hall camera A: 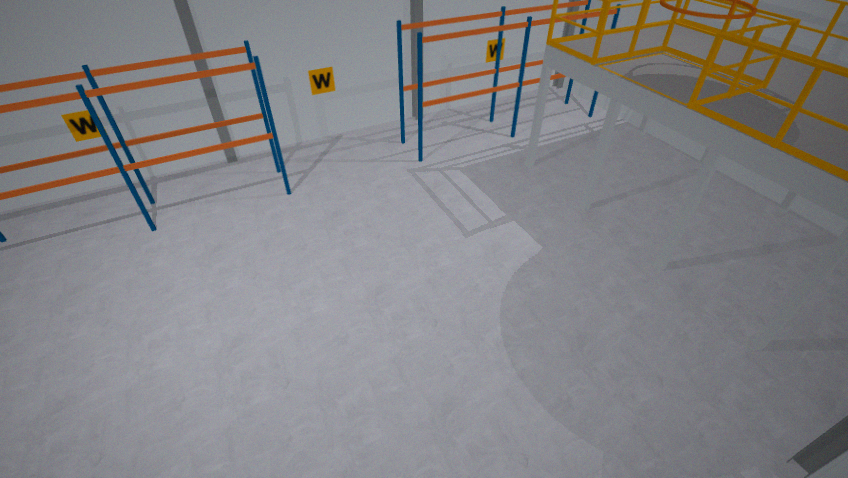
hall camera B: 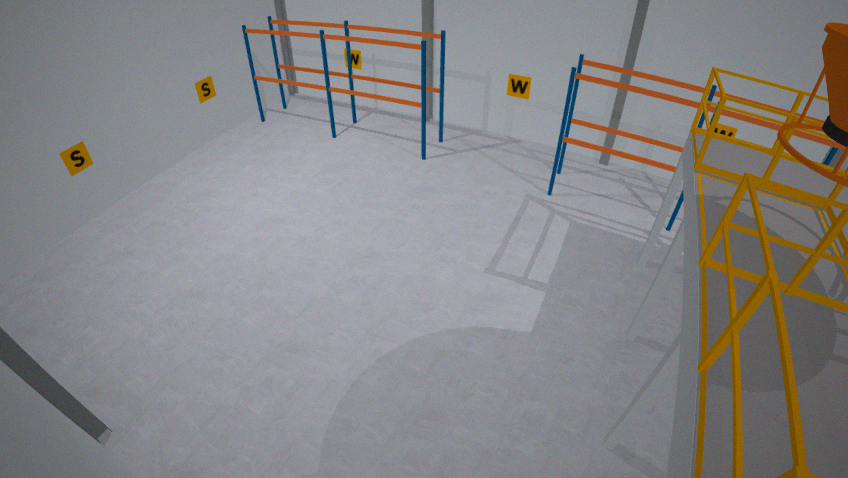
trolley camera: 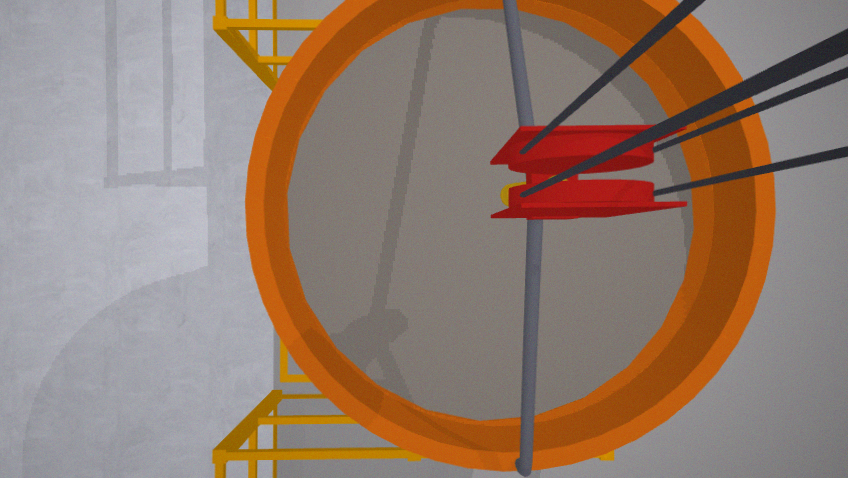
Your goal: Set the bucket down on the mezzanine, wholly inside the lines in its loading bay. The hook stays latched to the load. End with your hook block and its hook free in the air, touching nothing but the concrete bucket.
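The concrete bucket (hall camera A: 707,14) (hall camera B: 836,77) (trolley camera: 255,201) is orange. It hangs upright above the deck of the mezzanine (hall camera A: 653,103) (hall camera B: 688,296), and its shadow lies on the deck. In hall camera A its lower ring shows at the top edge; in hall camera B it is cut off at the right. My red hook block (trolley camera: 581,198) hangs over the bucket's open top, right of its middle in the trolley view, on ropes slanting to the right. The hook is shut on the bucket's grey bail (trolley camera: 530,326); block hides most of it. The loading bay's lines cannot be made out surely.
Yellow railings (hall camera A: 777,143) (hall camera B: 771,279) (trolley camera: 285,455) edge the mezzanine. In the trolley view, railing corners stand left of the bucket, above and below, partly under its rim. Blue and orange racks (hall camera A: 419,95) (hall camera B: 423,100) stand along the wall, one behind the mezzanine.
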